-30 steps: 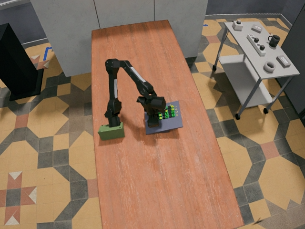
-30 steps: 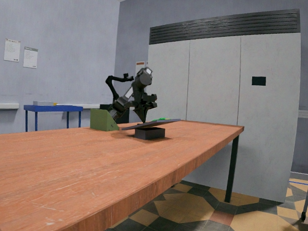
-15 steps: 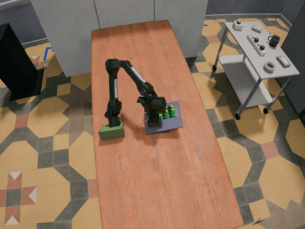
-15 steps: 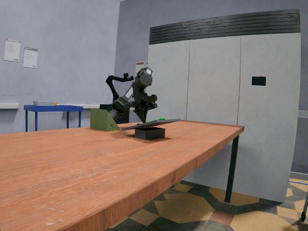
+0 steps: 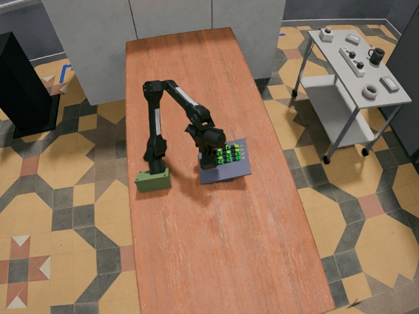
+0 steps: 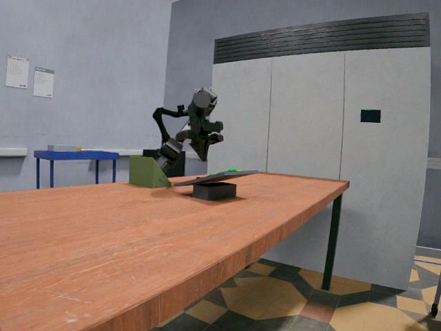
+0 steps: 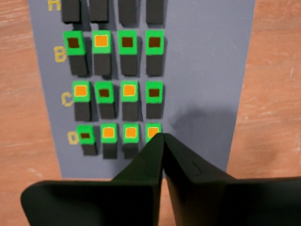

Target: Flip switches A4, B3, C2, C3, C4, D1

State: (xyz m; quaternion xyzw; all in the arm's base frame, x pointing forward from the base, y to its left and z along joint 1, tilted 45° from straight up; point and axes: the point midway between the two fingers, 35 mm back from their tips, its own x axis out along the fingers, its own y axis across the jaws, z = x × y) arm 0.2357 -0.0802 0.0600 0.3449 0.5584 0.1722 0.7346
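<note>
My gripper is now 7 cm to the right of the switch D1 and 9 cm above it. Also, from my hand: switch C3 (4 cm ahead, 2 cm to the left, 8 cm below); switch C4 (3 cm ahead, 8 cm below); switch C2 (4 cm ahead, 4 cm to the left, 8 cm below).
</note>
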